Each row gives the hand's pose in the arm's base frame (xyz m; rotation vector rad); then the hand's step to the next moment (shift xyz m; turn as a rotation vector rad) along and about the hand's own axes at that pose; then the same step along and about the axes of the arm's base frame.
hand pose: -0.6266 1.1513 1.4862 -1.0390 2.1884 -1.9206
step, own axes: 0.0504 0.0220 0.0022 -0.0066 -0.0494 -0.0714
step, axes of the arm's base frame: -0.0477 -0.0274 -0.0010 -0.0053 0.0648 0.0580
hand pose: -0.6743 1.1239 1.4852 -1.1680 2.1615 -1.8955
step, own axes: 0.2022 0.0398 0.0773 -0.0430 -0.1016 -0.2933
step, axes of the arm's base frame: -0.1271 -0.1765 0.0335 -0.0610 0.2718 0.1436
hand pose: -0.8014 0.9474 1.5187 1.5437 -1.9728 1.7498
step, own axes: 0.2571 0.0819 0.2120 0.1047 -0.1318 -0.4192
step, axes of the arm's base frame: -0.0718 -0.3339 0.0334 -0.1775 0.2862 0.3011
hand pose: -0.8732 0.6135 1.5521 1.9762 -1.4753 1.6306
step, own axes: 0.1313 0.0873 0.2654 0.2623 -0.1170 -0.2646
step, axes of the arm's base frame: 0.0903 -0.2937 -0.0296 -0.1053 0.0873 0.3658
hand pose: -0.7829 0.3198 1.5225 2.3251 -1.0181 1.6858
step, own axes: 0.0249 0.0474 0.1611 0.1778 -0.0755 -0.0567
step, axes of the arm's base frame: 0.1082 -0.1190 -0.0543 0.0260 0.0022 0.1996
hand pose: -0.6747 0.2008 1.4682 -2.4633 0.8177 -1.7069
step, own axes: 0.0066 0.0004 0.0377 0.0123 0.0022 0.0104
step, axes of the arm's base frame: 0.0347 -0.0131 -0.0094 0.0115 -0.0100 0.0058
